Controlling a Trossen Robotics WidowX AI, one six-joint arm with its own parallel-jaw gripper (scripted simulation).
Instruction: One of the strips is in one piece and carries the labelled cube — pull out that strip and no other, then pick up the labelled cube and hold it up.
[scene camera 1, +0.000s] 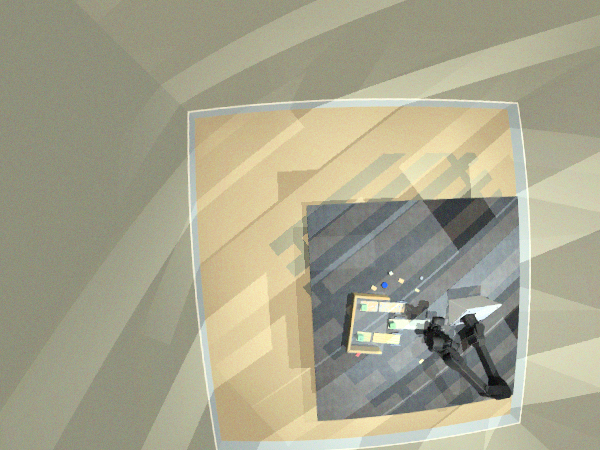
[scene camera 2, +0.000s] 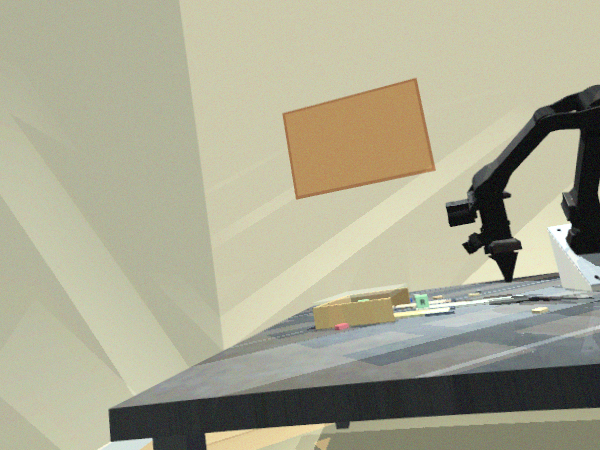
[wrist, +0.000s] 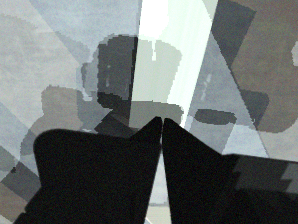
My gripper (scene camera 2: 509, 282) is shut, with nothing in its grasp.
My gripper also shows in the wrist view (wrist: 161, 123).
